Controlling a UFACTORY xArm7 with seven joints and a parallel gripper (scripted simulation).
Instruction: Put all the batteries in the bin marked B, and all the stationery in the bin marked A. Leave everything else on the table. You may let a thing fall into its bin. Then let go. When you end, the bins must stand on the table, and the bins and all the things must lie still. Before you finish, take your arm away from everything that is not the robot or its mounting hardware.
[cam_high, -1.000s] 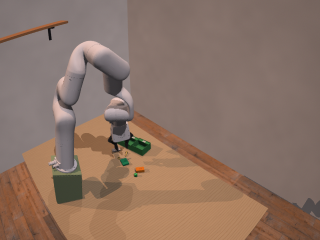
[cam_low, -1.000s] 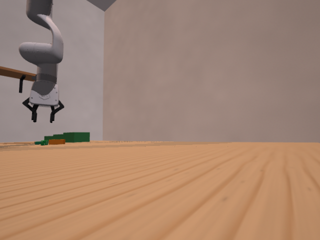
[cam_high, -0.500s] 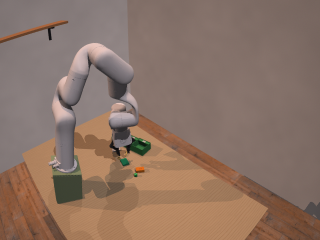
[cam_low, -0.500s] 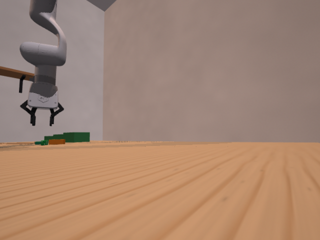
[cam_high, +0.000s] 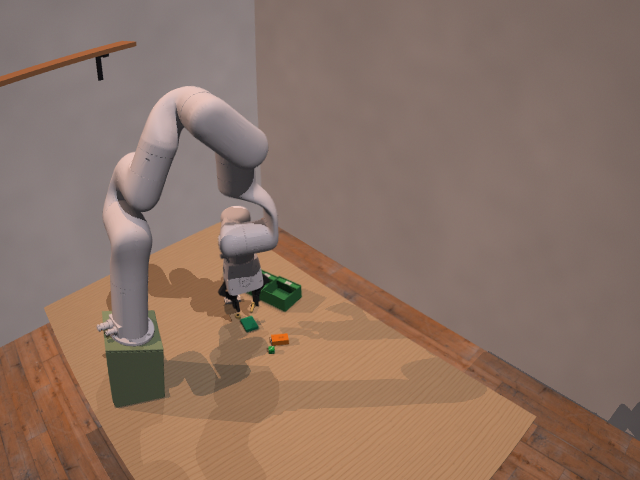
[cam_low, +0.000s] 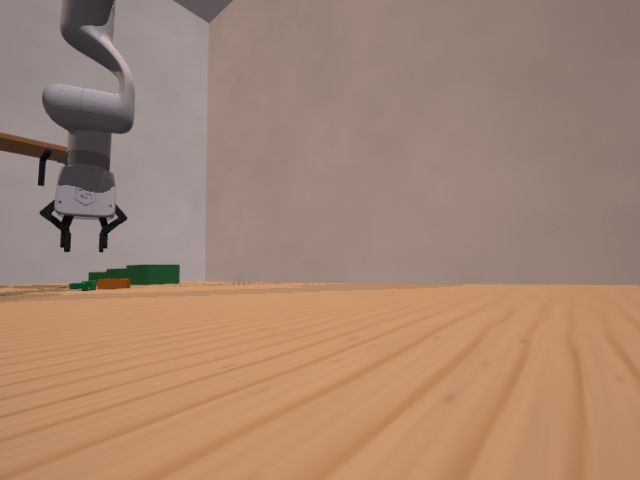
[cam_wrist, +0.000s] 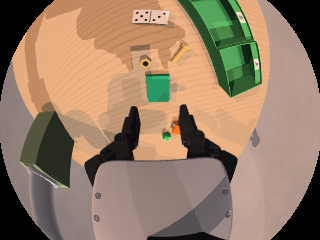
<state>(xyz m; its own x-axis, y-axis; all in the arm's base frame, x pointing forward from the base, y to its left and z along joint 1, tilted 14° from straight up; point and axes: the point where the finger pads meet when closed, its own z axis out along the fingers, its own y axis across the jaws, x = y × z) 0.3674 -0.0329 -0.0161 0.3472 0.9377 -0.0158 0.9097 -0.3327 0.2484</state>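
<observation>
My gripper is now 9 cm above the flat green block. From my hand the other things lie so: white flat thing 12 cm to the left, 9 cm below, 4 cm ahead; orange block 11 cm to the right, 8 cm below, 1 cm ahead; small green piece 12 cm to the right, 8 cm below, 3 cm behind.
</observation>
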